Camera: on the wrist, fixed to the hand. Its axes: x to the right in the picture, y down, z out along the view.
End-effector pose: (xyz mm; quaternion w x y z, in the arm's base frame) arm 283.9 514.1 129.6 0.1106 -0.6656 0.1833 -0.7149
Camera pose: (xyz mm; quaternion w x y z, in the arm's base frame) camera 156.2 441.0 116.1 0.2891 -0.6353 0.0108 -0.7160
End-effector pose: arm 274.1 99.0 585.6 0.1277 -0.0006 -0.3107 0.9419
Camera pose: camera 236.2 111.2 443.4 0.0976 0.0528 -0.0733 0.9911
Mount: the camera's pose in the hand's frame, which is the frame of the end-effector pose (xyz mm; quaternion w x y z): 28.5 82.9 -118.9 0.9687 0.2457 -0.0294 0.0182
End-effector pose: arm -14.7 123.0 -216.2 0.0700 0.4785 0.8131 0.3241
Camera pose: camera -19.5 119.3 -68.6 0.0318 -0.5051 -0.8565 -0.1014
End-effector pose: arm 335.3 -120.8 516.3 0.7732 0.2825 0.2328 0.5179
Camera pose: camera 212.3 -45.8 483.5 0.6770 0.4831 0.3249 0.4503
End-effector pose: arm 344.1 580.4 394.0 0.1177 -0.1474 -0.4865 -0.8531
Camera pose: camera 329.9 434.6 412.9 0.1515 -0.1478 -0.6817 -0.7004
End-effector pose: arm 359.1 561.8 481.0 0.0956 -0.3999 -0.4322 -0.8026
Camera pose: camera 315.1 425.3 516.4 0.1928 -0.3954 -0.6114 -0.6578
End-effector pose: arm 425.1 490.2 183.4 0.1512 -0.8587 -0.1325 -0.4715
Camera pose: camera 379.1 370.7 257.1 0.3621 -0.8109 -0.2330 -0.3962
